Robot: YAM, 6 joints.
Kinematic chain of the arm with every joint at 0, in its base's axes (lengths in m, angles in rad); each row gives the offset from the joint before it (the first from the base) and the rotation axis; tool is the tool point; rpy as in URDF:
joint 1: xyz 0 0 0.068 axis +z
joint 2: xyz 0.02 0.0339 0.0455 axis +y
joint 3: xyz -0.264 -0.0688 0 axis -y
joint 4: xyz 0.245 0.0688 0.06 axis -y
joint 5: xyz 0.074 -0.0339 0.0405 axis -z
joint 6: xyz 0.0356 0 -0.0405 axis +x
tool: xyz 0 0 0 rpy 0 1.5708 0
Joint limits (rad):
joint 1: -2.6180..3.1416
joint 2: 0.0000..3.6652
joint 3: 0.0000..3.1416
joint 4: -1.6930..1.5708
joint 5: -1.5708..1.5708
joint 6: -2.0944..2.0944
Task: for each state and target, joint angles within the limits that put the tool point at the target. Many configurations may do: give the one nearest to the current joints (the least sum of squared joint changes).
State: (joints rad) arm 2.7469 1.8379 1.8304 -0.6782 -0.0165 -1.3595
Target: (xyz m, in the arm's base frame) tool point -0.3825 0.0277 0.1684
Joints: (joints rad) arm 3.0651 1.9804 1.4202 -0.8369 -0.0452 -1.3595
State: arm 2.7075 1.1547 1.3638 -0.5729 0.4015 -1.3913
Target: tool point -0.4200 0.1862 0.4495
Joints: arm 2.7486 1.9432 2.0700 -0.1308 0.3193 -1.3913
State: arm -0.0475 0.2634 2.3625 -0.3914 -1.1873 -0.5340
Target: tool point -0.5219 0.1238 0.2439
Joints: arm -0.1687 0.0000 2.6546 -0.4874 -1.3119 -0.5340
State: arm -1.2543 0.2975 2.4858 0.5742 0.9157 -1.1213
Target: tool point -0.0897 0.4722 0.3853
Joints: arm -1.4474 0.1070 2.1186 0.5842 1.0504 -1.1213
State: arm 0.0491 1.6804 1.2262 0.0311 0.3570 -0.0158
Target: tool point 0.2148 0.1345 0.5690
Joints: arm 0.5976 1.3163 1.6847 0.1729 0.2754 -0.0158
